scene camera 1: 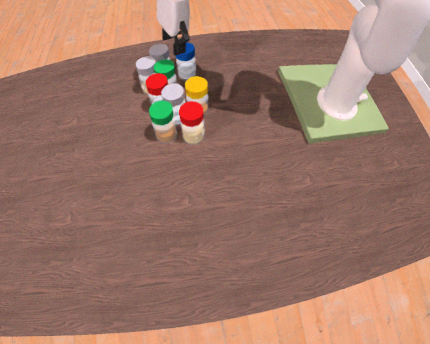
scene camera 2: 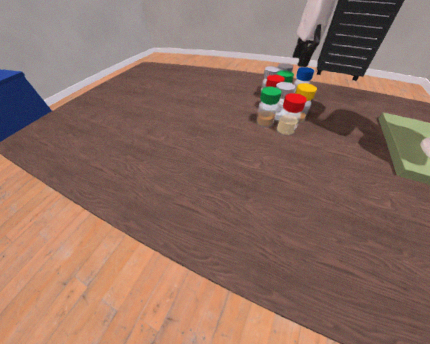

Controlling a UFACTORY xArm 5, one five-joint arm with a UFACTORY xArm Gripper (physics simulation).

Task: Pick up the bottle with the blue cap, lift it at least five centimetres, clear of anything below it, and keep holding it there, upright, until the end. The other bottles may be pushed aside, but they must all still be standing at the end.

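Places are measured from the arm's base along level axes (x right, y ahead, z up), in centimetres.
Pixels of known places: gripper, between the fingertips: [scene camera 1: 173, 46] [scene camera 2: 299, 61]; arm's base, origin of its link: [scene camera 1: 336, 103].
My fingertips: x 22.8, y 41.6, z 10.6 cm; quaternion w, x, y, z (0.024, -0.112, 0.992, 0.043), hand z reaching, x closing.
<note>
For each thing: its top centre in the pictures, then the offset to it from my fingertips.
- bottle with the blue cap, centre of its top: [scene camera 1: 184, 48] [scene camera 2: 306, 69] dx +1.3, dy -3.2, dz -2.6 cm
- green-capped bottle, centre of its top: [scene camera 1: 164, 66] [scene camera 2: 285, 73] dx -4.3, dy +3.7, dz -2.6 cm
- dark grey-capped bottle, centre of its top: [scene camera 1: 158, 49] [scene camera 2: 285, 65] dx +3.4, dy +3.9, dz -2.6 cm
- yellow-capped bottle, centre of its top: [scene camera 1: 196, 84] [scene camera 2: 307, 87] dx -13.6, dy -2.7, dz -2.6 cm
The bottle with the blue cap [scene camera 1: 187, 69] [scene camera 2: 305, 74] stands upright at the back right of the bottle group. My gripper [scene camera 1: 180, 46] [scene camera 2: 303, 56] is open and empty. In scene camera 1 its black fingers overlap the left edge of the blue cap; in scene camera 2 the fingertips show just above that cap. The exact gap between fingers and cap is hard to tell. A green-capped bottle [scene camera 1: 164, 70] [scene camera 2: 285, 77] stands to its left, a dark grey-capped bottle [scene camera 1: 159, 53] [scene camera 2: 285, 67] at the back left, and a yellow-capped bottle [scene camera 1: 196, 88] [scene camera 2: 306, 92] in front.
Several more bottles stand close together in front and left, among them a red-capped one [scene camera 1: 192, 115] [scene camera 2: 294, 103] and a green-capped one [scene camera 1: 161, 113] [scene camera 2: 270, 95] at the front. The arm's base stands on a green board [scene camera 1: 320, 131] [scene camera 2: 412, 170] to the right.
</note>
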